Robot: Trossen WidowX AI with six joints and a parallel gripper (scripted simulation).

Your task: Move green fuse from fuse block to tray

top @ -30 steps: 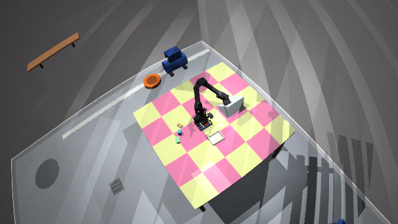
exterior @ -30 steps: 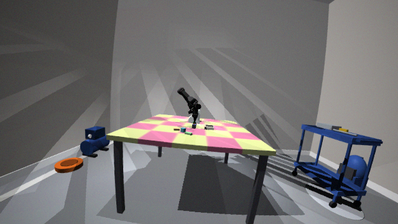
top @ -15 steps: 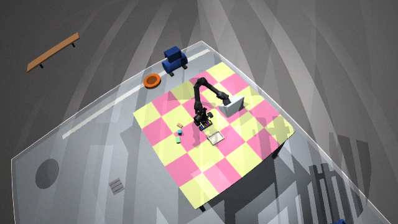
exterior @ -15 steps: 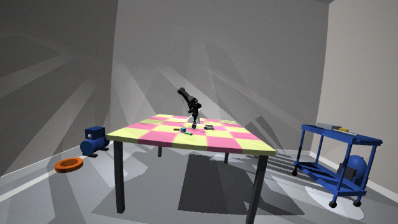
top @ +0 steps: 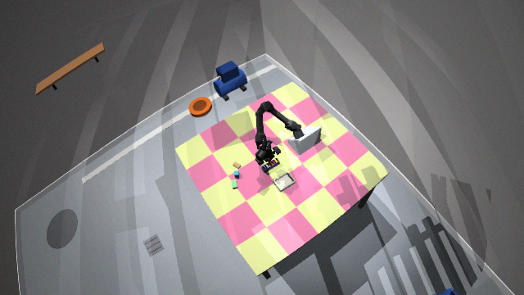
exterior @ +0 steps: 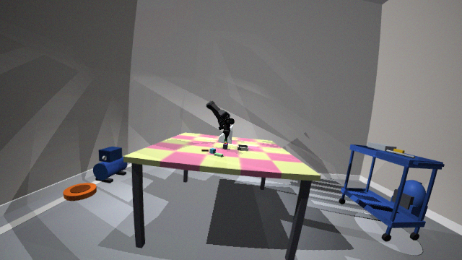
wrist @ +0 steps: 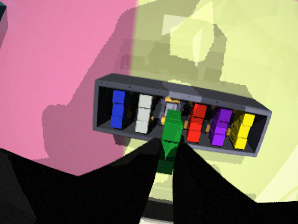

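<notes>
Right now the white tray is 20 mm behind my gripper tip, 170 mm to the left of it and 80 mm below it.
</notes>
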